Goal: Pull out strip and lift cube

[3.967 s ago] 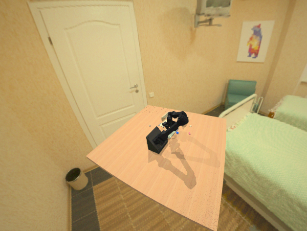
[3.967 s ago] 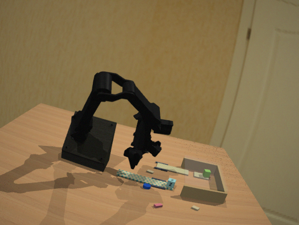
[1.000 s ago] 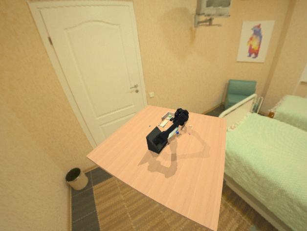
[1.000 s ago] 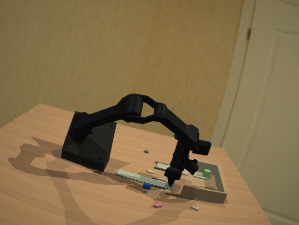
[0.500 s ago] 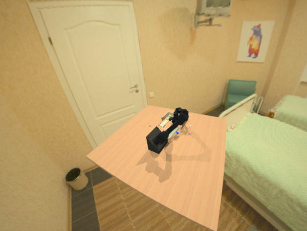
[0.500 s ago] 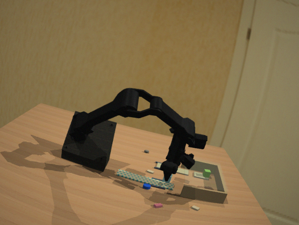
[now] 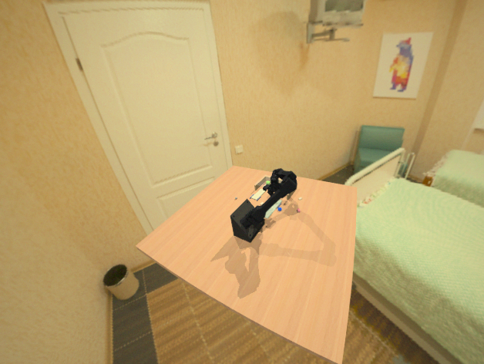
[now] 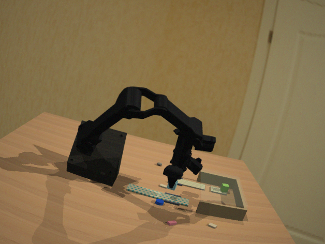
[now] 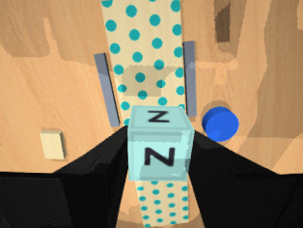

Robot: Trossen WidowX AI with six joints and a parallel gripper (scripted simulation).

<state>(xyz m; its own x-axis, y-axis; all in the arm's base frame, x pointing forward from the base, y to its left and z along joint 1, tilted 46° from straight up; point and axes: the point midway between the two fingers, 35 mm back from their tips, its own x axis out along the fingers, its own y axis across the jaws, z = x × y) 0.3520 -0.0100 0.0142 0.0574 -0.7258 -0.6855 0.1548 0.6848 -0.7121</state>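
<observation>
My gripper tip is now 30 mm past the blue disc, 60 mm to the left of it and 50 mm above it. Also, from my gripper tip: pink block (30 mm ahead, 190 mm to the right, 50 mm below); then light blue labelled cube (10 mm above).
</observation>
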